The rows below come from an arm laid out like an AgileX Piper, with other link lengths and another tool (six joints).
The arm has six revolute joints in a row. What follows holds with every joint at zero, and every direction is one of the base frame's.
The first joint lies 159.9 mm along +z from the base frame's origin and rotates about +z.
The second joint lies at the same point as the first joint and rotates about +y.
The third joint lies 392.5 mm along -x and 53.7 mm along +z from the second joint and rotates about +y.
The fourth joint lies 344.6 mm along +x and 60.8 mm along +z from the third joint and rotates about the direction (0.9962, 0, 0.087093).
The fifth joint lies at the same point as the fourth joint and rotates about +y.
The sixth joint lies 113.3 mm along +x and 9.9 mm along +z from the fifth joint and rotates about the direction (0.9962, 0, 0.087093).
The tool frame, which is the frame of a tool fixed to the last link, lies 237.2 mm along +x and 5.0 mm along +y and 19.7 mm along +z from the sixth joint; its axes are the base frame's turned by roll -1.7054, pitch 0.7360 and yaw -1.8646 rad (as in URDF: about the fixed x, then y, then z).
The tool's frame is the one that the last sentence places.
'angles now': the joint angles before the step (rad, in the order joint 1, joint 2, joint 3, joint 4, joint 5, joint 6). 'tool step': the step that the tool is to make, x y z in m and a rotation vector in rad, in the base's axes. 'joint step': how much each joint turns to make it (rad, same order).
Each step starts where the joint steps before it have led.
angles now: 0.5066 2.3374 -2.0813 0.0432 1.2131 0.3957
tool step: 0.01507 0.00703 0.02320 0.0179 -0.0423 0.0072
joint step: 0.0000 0.0000 -0.0568 -0.0036 0.0114 -0.0064
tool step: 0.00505 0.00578 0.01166 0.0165 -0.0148 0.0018
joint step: 0.0000 0.0001 -0.0279 0.0078 0.0070 -0.0024
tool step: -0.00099 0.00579 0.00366 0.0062 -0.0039 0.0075
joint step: 0.0055 -0.0002 -0.0083 0.0041 0.0021 -0.0023
